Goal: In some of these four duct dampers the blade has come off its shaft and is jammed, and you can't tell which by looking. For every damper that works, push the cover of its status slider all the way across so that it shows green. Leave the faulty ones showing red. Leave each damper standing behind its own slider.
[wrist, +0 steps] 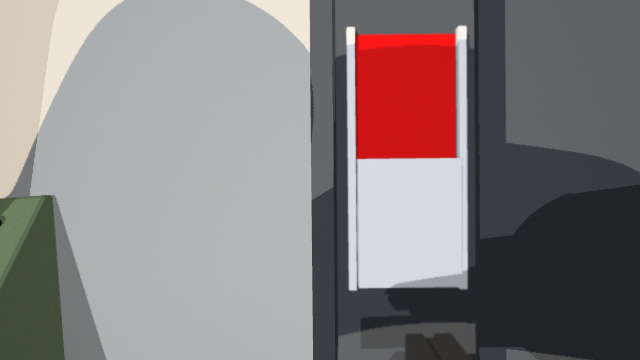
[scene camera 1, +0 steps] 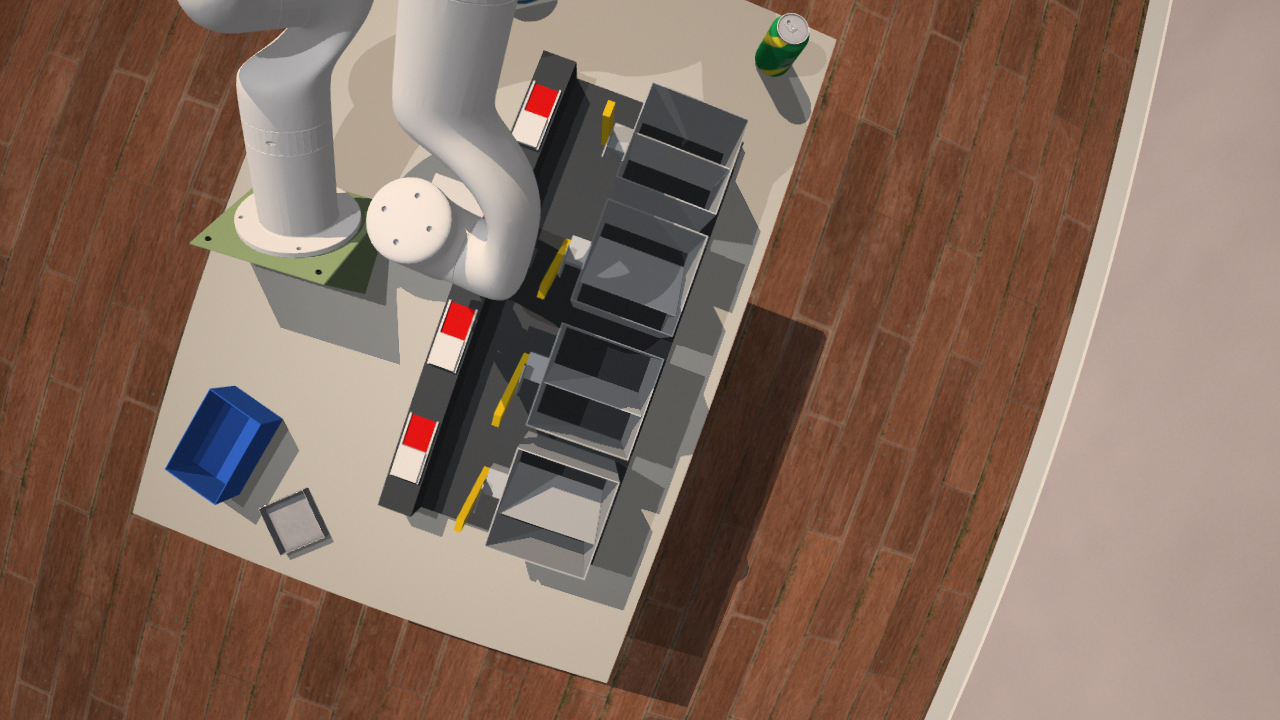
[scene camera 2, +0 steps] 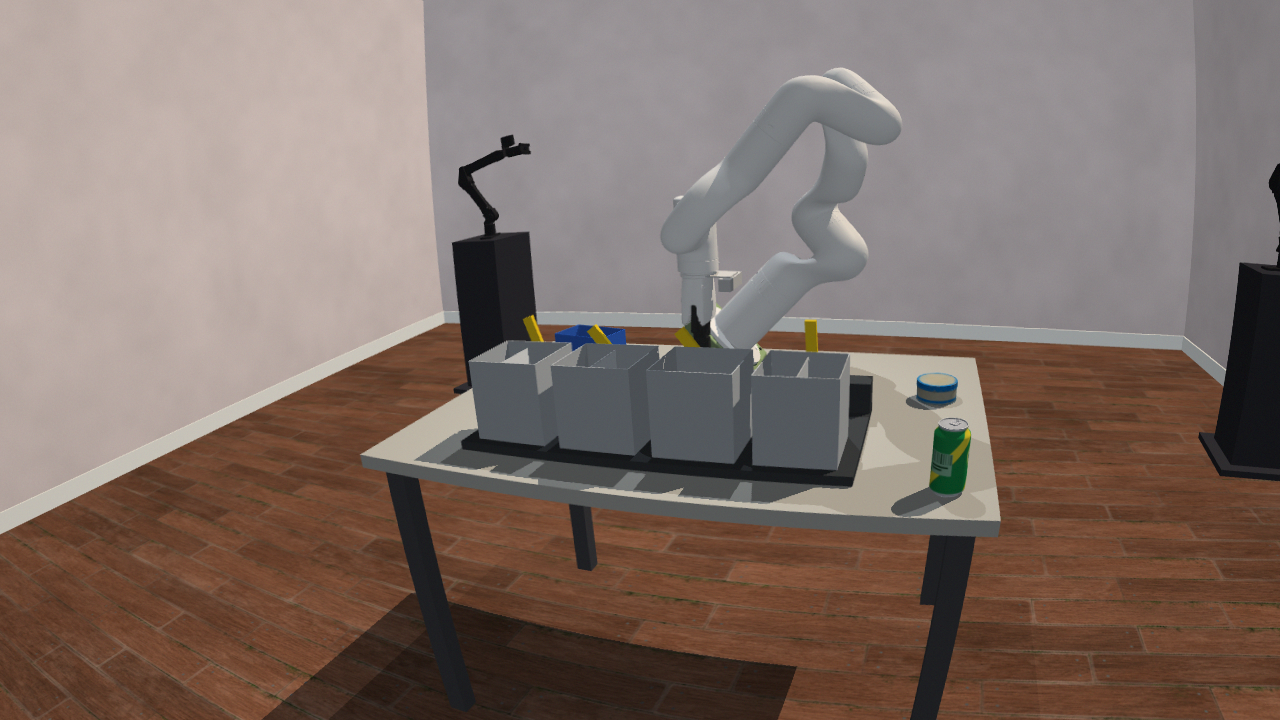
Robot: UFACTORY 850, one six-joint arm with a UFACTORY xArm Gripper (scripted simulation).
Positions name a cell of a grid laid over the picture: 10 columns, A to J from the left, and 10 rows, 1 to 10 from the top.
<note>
I see my gripper (scene camera 2: F5), a green can (scene camera 2: H7), a round tin (scene camera 2: H6), a damper (scene camera 1: F2), a damper (scene camera 2: E6) and a damper (scene camera 1: E7).
The wrist view misses the green can: it is out of frame. The wrist view misses the round tin: it is out of frame.
</note>
